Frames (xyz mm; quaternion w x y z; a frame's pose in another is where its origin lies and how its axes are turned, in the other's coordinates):
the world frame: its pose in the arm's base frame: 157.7 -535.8 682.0 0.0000 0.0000 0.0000 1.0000
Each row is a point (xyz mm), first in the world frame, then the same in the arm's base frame.
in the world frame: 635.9 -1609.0 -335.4
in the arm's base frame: -478.2 1073.2 346.6
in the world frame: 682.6 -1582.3 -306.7
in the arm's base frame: -524.9 1046.5 375.3
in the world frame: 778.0 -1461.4 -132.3
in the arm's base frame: -620.3 925.6 549.7
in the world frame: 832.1 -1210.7 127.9
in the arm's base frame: -674.4 674.9 809.9
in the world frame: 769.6 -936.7 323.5
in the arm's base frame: -611.9 400.9 1005.5
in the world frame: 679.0 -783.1 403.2
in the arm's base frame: -521.3 247.3 1085.2
